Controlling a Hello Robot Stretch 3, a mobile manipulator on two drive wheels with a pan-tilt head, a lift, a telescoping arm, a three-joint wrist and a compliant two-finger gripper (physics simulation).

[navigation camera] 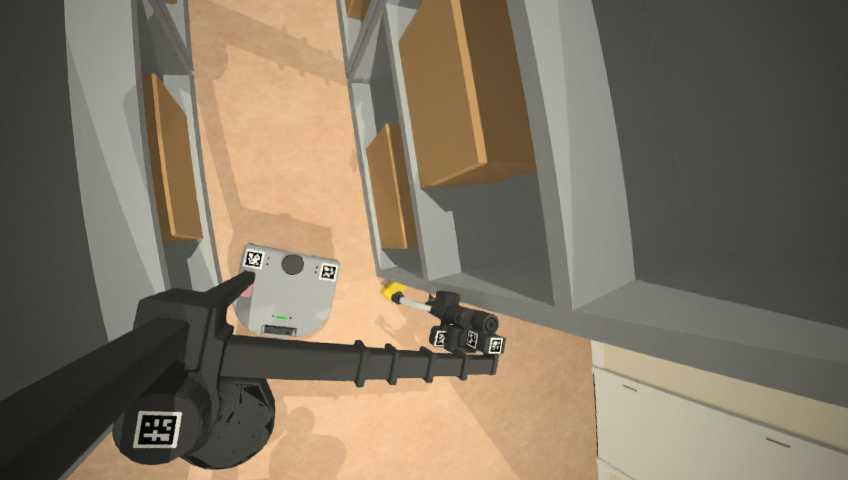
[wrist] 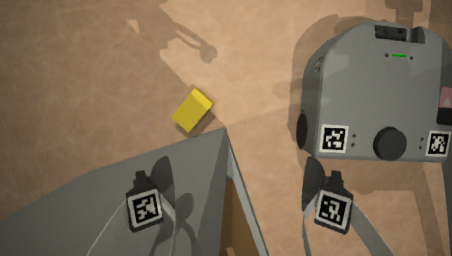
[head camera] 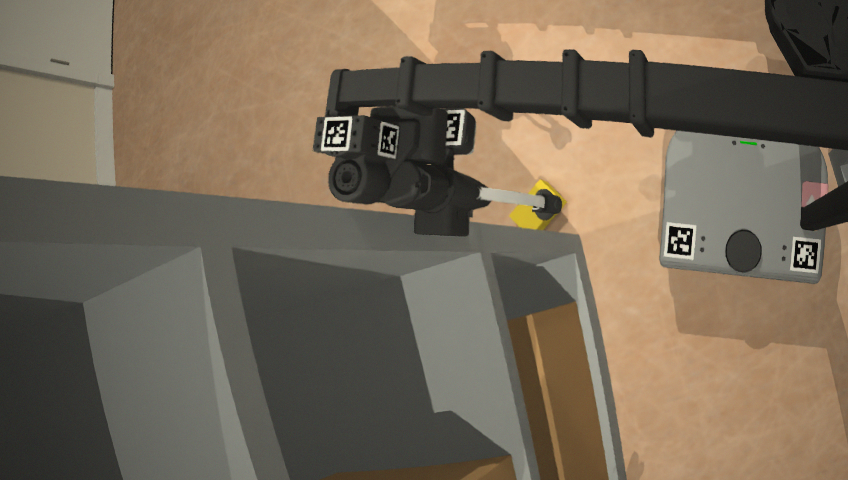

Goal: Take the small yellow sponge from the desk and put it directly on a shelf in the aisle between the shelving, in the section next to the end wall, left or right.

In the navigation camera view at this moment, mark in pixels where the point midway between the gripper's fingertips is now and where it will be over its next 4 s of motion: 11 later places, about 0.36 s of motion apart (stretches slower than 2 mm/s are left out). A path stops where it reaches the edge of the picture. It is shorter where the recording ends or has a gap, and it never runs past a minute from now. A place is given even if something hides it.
My gripper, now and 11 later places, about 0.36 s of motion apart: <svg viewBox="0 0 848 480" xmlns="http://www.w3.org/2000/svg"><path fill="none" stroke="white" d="M411 298L411 298L411 299L410 299L412 299L416 301L421 304L427 306L433 308L435 309L435 309L445 310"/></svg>
